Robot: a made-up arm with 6 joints.
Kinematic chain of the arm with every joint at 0, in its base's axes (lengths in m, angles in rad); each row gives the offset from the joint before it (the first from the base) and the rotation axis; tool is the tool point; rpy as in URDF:
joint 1: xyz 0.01 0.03 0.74 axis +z
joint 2: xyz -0.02 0 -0.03 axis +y
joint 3: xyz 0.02 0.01 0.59 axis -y
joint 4: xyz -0.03 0 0 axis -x
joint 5: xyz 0.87 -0.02 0 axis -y
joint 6: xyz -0.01 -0.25 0 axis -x
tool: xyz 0.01 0 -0.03 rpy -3.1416 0 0
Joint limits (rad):
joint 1: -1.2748..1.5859
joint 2: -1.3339..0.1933
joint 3: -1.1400..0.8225
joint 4: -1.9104..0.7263
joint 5: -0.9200..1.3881
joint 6: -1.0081..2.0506
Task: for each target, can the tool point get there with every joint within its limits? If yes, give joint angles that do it. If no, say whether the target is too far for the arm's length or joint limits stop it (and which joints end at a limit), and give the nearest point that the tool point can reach.
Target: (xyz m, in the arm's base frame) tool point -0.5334 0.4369 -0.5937
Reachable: no: joint limits stop it (at a limit: joint 1, joint 2, joint 4) | nearest point -0.1056 0.2850 0.3913 | short by 1.085 m
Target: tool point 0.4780 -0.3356 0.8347
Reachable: yes | joints -0.3170 -0.2448 -0.6439 -0.5210 -0.7141 -0.5161
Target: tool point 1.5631 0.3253 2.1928
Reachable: no: too far | nearest point 0.8790 0.1952 1.7614 | short by 0.819 m
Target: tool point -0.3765 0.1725 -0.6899
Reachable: no: joint limits stop it (at a limit: joint 1, joint 2, joint 4, joint 5) | nearest point -0.1002 0.1575 0.3788 | short by 1.104 m
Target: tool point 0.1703 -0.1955 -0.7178
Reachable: no: joint limits stop it (at a limit: joint 2, joint 5) | nearest point 0.1186 -0.1228 0.3763 | short by 1.098 m
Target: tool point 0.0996 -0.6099 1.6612
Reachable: yes | joints -1.0403 -0.3136 0.2198 -0.2082 1.1584 -0.1805
